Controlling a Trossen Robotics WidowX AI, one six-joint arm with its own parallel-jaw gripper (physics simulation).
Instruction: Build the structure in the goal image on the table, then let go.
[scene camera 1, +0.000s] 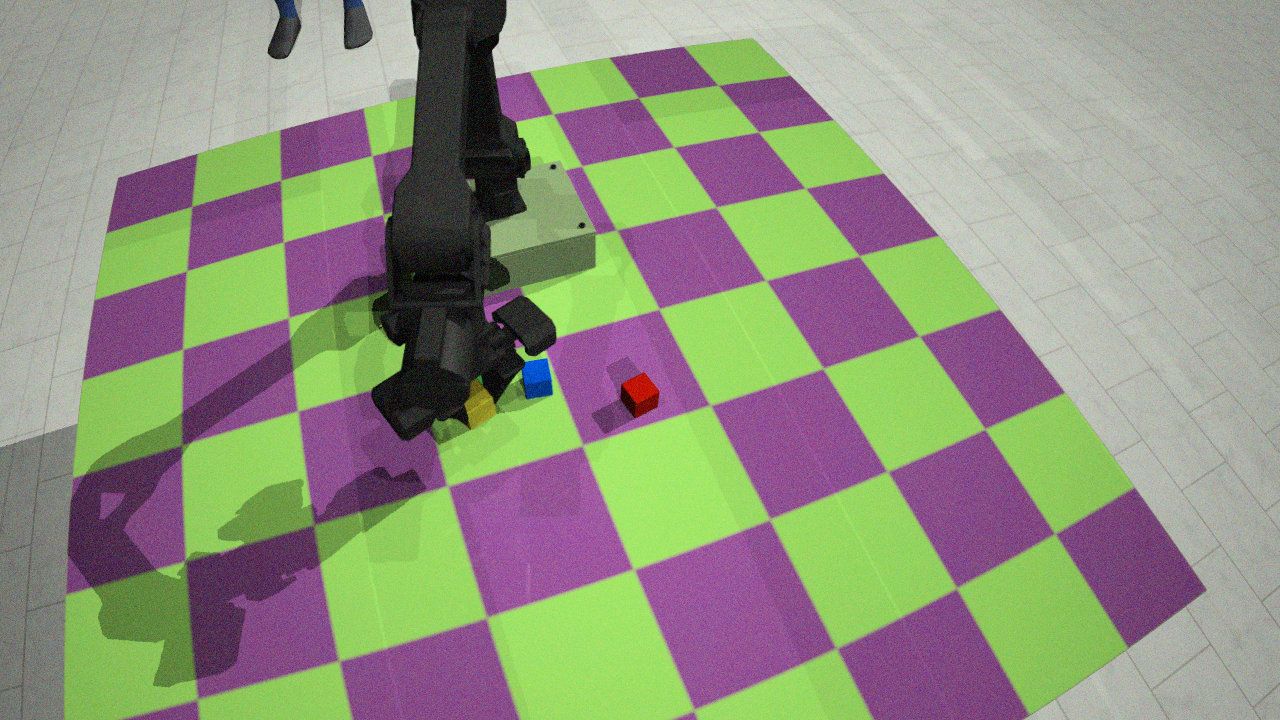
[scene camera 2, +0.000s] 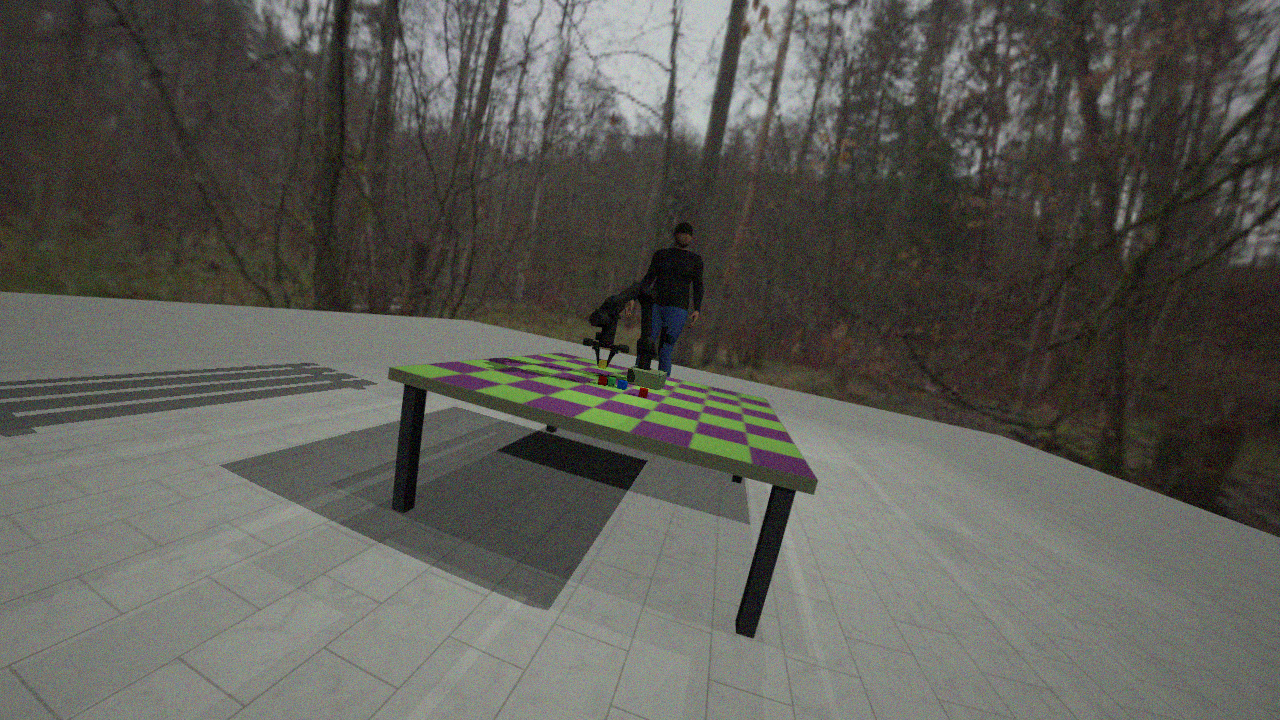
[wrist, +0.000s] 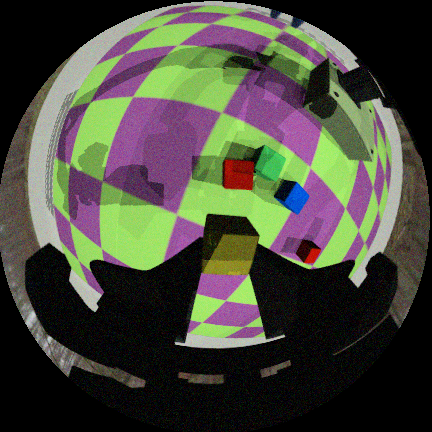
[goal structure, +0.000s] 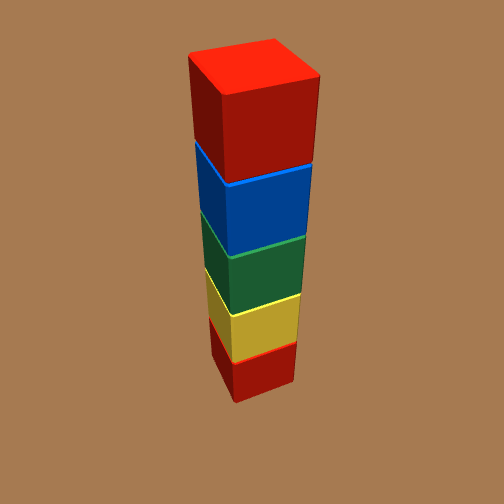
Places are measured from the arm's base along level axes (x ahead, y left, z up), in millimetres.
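Pixels of known places: gripper, fingertip midpoint: (scene camera 1: 477, 412) (scene camera 2: 602, 366) (wrist: 224, 242); arm's base, origin of the base link: (scene camera 1: 498, 202) (scene camera 2: 643, 368).
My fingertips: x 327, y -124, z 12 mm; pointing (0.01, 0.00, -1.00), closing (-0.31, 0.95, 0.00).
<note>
For each thing: its middle in the pictures, then the offset to it from my fingertips. Level surfaces: height alone.
- yellow cube, body centre: (wrist: 226, 242) (scene camera 1: 473, 403) (scene camera 2: 602, 363) 5 mm back, 1 mm right, 9 mm up
- green cube, body centre: (wrist: 265, 163) (scene camera 2: 610, 381) 86 mm back, 28 mm left, 68 mm down
- blue cube, body centre: (scene camera 1: 536, 378) (wrist: 291, 196) (scene camera 2: 622, 384) 64 mm back, 85 mm left, 68 mm down
- second red cube, body centre: (scene camera 1: 639, 395) (wrist: 308, 251) (scene camera 2: 643, 392) 6 mm ahead, 189 mm left, 68 mm down
- table, its level: 84 mm down
My gripper (scene camera 1: 476, 398) (scene camera 2: 604, 362) (wrist: 224, 242) is shut on a yellow cube (scene camera 1: 480, 407) (scene camera 2: 603, 364) (wrist: 231, 255) and holds it above the table. A red cube (scene camera 2: 603, 380) (wrist: 238, 174) is on the table; the arm hides it in scene camera 1. A green cube (scene camera 2: 612, 382) (wrist: 270, 163) sits close beside it and is almost wholly hidden in scene camera 1. A blue cube (scene camera 1: 537, 378) (scene camera 2: 622, 384) (wrist: 295, 197) lies near the green one, apart from it. A second red cube (scene camera 1: 639, 394) (scene camera 2: 643, 392) (wrist: 309, 251) lies farther off, past the blue one.
A grey-green box (scene camera 1: 546, 259) (scene camera 2: 648, 378) (wrist: 352, 125) is by the arm's base, behind the cubes. The table (scene camera 1: 841, 438) (scene camera 2: 617, 413) has a green and purple checkered top. A person (scene camera 2: 677, 268) stands behind it. Arm shadows fall across the table.
</note>
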